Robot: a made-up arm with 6 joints. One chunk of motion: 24 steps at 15 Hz.
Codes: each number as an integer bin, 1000 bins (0 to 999) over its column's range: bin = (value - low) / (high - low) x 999, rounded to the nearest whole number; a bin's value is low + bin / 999 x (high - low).
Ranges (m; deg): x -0.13..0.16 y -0.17..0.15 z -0.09..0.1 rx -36..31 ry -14..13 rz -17..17
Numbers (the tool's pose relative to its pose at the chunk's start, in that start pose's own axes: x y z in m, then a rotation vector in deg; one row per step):
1: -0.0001 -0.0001 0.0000 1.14 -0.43 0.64
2: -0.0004 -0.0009 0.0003 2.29 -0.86 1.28
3: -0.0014 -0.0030 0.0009 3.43 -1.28 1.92
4: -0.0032 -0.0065 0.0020 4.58 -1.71 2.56
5: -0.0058 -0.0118 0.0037 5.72 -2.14 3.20
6: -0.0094 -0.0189 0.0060 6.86 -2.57 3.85
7: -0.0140 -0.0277 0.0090 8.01 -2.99 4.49
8: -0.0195 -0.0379 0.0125 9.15 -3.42 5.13
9: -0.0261 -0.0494 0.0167 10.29 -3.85 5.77
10: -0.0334 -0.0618 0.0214 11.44 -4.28 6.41
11: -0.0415 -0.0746 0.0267 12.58 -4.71 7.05
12: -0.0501 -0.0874 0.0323 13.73 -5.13 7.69
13: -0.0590 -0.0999 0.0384 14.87 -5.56 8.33
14: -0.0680 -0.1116 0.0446 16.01 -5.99 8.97
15: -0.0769 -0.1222 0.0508 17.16 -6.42 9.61
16: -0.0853 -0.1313 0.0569 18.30 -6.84 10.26
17: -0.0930 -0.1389 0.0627 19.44 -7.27 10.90
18: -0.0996 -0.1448 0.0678 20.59 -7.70 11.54
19: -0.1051 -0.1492 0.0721 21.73 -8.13 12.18
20: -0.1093 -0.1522 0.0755 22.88 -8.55 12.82
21: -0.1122 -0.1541 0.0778 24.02 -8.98 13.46
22: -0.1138 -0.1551 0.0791 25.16 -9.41 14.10
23: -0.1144 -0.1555 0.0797 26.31 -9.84 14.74
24: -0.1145 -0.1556 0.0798 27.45 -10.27 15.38
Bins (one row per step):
1: 447 530 473 554 502 518
2: 446 528 475 571 486 537
3: 443 521 478 588 471 556
4: 437 510 484 605 455 575
5: 428 494 493 622 439 594
6: 415 472 505 639 423 613
7: 400 444 521 656 407 631
8: 381 412 539 673 391 650
9: 358 376 561 690 376 669
10: 333 338 586 707 360 688
11: 305 298 614 724 344 707
12: 275 258 643 741 328 725
13: 245 219 675 758 312 744
14: 214 182 708 775 296 763
15: 183 149 740 793 280 782
16: 154 121 772 810 265 801
17: 127 97 803 827 249 820
18: 105 79 830 844 233 839
19: 86 65 852 861 217 857
20: 71 56 870 878 202 876
21: 61 50 882 895 186 895
22: 56 47 889 912 170 914
23: 54 45 892 929 154 933
24: 53 45 893 946 138 951

